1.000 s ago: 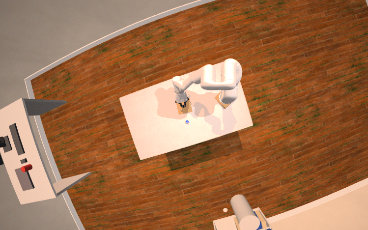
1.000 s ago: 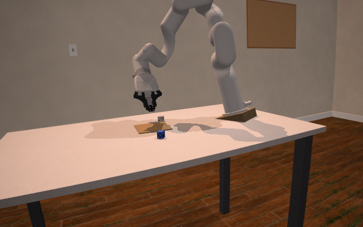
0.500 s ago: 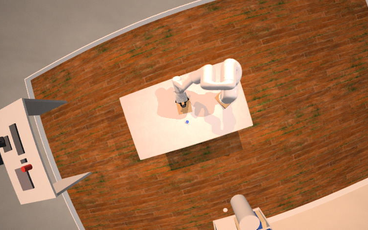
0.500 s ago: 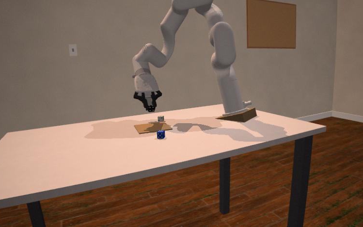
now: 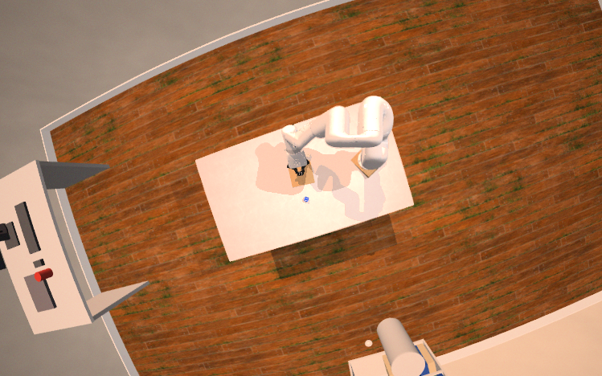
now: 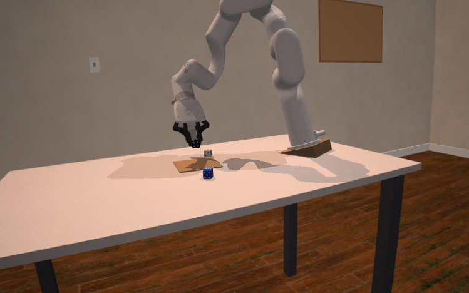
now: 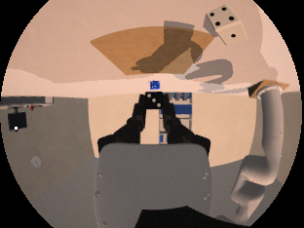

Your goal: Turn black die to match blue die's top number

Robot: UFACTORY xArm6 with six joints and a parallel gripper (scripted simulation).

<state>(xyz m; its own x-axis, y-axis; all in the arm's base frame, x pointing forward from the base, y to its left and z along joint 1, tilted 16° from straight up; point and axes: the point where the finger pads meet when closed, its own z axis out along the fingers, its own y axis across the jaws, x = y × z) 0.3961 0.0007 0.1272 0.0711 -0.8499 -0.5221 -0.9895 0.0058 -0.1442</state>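
Now: hand 90 mm above the mat and 20 mm to the right of it. Also, from my hand: blue die (170 mm to the left, 70 mm below, 10 mm ahead); black die (20 mm below, 10 mm to the left); white die (80 mm to the right, 70 mm below, 70 mm behind).
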